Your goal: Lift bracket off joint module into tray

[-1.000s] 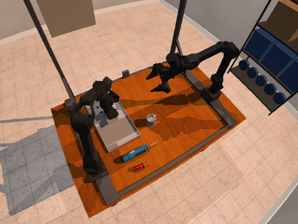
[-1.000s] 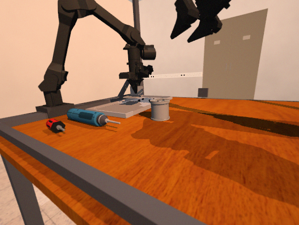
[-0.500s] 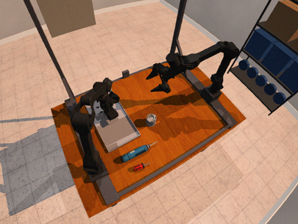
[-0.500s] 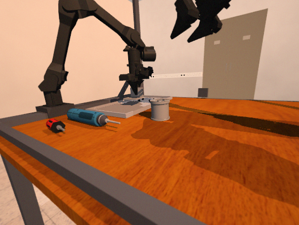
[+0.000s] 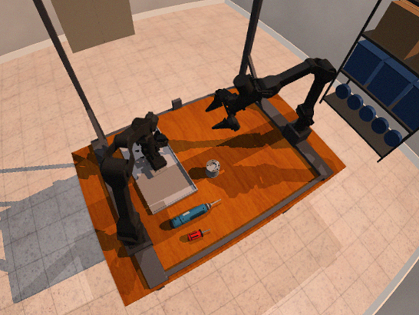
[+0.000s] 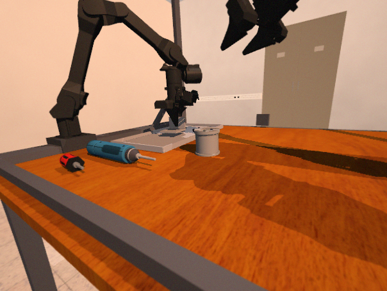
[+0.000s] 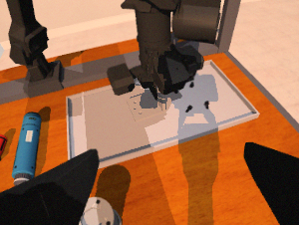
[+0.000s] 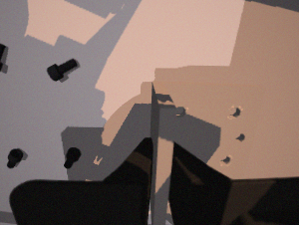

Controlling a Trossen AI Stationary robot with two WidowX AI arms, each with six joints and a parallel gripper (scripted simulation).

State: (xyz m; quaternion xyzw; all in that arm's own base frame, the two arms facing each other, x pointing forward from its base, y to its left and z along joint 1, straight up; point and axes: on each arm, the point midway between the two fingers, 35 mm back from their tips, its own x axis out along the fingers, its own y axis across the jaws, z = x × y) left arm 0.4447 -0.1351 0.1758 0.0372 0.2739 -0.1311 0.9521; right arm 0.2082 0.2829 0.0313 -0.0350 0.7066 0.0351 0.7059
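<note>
Now: right hand 60 mm above the tray and 10 mm short of it. Also, from my right hand: grey L-shaped bracket (40 mm below, 30 mm ahead); grey joint module (210 mm to the left, 180 mm ahead, 40 mm below); small red screwdriver (380 mm ahead, 50 mm below, 10 mm to the right).
</note>
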